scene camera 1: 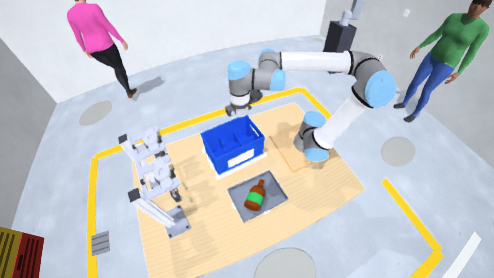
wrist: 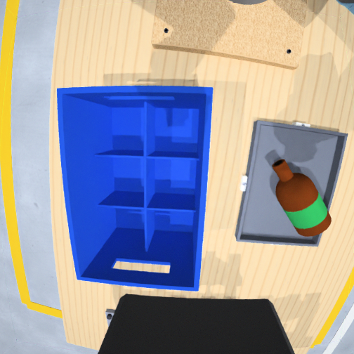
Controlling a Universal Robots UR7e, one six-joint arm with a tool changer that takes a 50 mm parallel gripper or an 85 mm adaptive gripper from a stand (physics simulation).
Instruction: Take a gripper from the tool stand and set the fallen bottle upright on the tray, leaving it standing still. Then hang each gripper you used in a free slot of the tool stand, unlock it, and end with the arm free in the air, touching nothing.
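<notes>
The brown bottle [scene camera 1: 255, 198] [wrist: 296, 190] with a green label lies on its side in the grey tray [scene camera 1: 241, 193] [wrist: 265, 212]. In the wrist view its neck points up and left. The arm's wrist end [scene camera 1: 240, 104] hangs high in the air behind the blue crate, and no gripper fingers show on it. The tool stand [scene camera 1: 155, 210] is at the left of the table in the scene view, with tools hanging in it. One hanging gripper [scene camera 1: 175, 194] shows dark fingers, too small to tell open from shut. A black part fills the bottom of the wrist view.
A blue divided crate [scene camera 1: 215, 154] [wrist: 90, 260] stands between the tray and the arm's wrist end. The arm's base is on a wooden board [scene camera 1: 295, 162] [wrist: 225, 30] at the right. Two people [scene camera 1: 92, 27] [scene camera 1: 452, 45] are on the floor beyond the yellow line.
</notes>
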